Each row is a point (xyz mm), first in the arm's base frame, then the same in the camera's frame.
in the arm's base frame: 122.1 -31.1 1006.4
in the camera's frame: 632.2 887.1 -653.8
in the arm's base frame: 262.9 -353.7 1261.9
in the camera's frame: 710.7 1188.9 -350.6
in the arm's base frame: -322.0 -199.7 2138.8
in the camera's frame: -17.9 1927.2 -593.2
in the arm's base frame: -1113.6 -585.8 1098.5
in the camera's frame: -620.9 791.9 -140.1
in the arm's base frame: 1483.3 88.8 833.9
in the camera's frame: 2005.7 961.2 -724.3
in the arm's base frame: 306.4 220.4 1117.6
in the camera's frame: 803.0 1010.4 -909.1
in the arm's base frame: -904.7 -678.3 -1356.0
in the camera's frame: 29.2 -1566.2 165.7
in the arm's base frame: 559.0 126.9 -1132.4
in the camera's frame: 1458.7 -1139.2 -618.5
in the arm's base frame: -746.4 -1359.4 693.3
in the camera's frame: -217.4 524.1 674.1
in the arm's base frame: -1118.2 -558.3 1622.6
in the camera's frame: -720.1 1302.2 -212.2
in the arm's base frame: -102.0 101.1 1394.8
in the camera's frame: 346.4 1215.6 -824.1
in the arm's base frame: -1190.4 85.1 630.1
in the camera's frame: -583.7 265.9 -770.6
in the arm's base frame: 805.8 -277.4 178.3
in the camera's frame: 1445.2 222.3 -320.9
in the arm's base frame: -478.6 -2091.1 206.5
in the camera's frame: 105.1 154.6 1451.0
